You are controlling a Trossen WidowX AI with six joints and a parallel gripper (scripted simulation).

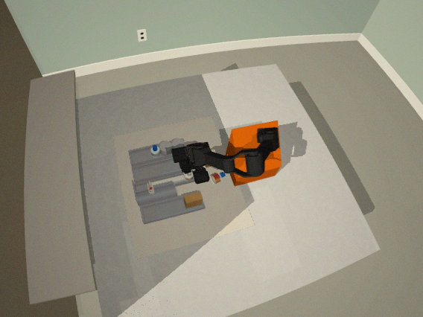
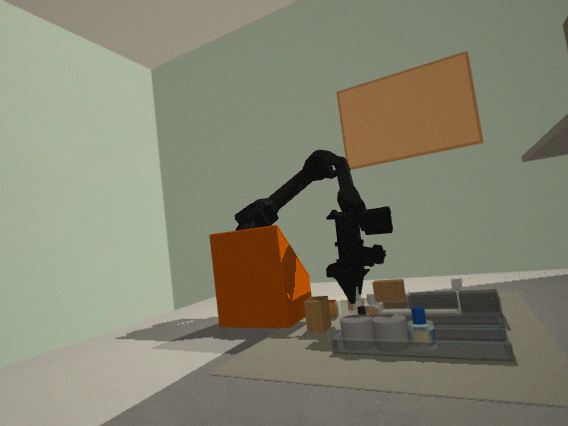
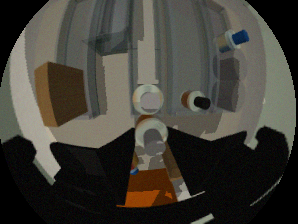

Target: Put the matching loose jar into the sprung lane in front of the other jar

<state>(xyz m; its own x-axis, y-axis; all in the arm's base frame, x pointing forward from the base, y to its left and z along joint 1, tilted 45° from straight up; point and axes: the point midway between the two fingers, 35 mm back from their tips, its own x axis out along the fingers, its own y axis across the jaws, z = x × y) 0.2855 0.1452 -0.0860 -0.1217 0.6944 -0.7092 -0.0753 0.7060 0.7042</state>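
My gripper tip is 100 mm past the jar, 30 mm to the right of it and 30 mm above it. Round my gripper tip: grey lane rack 180 mm ahead, 50 mm to the left, 30 mm below; then white pusher rod 140 mm ahead, 50 mm to the left; then cardboard box 40 mm ahead, 130 mm to the left, 10 mm below.
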